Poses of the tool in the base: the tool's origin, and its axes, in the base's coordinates. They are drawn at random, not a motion.
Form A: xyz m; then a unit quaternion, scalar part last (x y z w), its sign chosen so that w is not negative.
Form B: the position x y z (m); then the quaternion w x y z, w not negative. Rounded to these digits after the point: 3 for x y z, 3 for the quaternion.
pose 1, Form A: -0.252 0.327 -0.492 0.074 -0.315 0.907 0.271
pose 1, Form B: -0.252 0.327 -0.492 0.271 0.074 -0.315 0.907
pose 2, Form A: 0.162 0.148 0.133 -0.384 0.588 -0.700 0.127
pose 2, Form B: 0.162 0.148 0.133 0.127 -0.384 0.588 -0.700
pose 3, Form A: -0.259 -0.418 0.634 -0.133 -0.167 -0.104 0.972
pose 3, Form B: -0.259 -0.418 0.634 0.972 -0.133 -0.167 -0.104
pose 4, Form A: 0.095 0.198 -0.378 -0.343 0.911 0.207 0.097
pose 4, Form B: 0.095 0.198 -0.378 0.097 -0.343 0.911 0.207
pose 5, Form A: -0.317 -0.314 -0.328 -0.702 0.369 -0.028 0.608
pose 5, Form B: -0.317 -0.314 -0.328 0.608 -0.702 0.369 -0.028
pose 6, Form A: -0.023 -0.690 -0.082 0.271 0.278 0.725 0.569
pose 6, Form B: -0.023 -0.690 -0.082 0.569 0.271 0.278 0.725
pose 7, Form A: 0.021 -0.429 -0.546 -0.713 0.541 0.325 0.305
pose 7, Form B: 0.021 -0.429 -0.546 0.305 -0.713 0.541 0.325
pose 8, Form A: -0.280 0.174 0.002 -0.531 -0.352 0.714 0.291
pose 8, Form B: -0.280 0.174 0.002 0.291 -0.531 -0.352 0.714
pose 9, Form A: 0.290 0.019 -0.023 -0.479 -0.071 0.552 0.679
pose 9, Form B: 0.290 0.019 -0.023 0.679 -0.479 -0.071 0.552
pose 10, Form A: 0.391 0.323 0.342 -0.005 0.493 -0.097 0.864
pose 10, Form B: 0.391 0.323 0.342 0.864 -0.005 0.493 -0.097
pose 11, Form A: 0.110 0.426 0.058 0.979 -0.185 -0.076 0.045
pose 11, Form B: 0.110 0.426 0.058 0.045 0.979 -0.185 -0.076
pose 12, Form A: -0.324 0.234 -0.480 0.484 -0.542 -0.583 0.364
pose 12, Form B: -0.324 0.234 -0.480 0.364 0.484 -0.542 -0.583
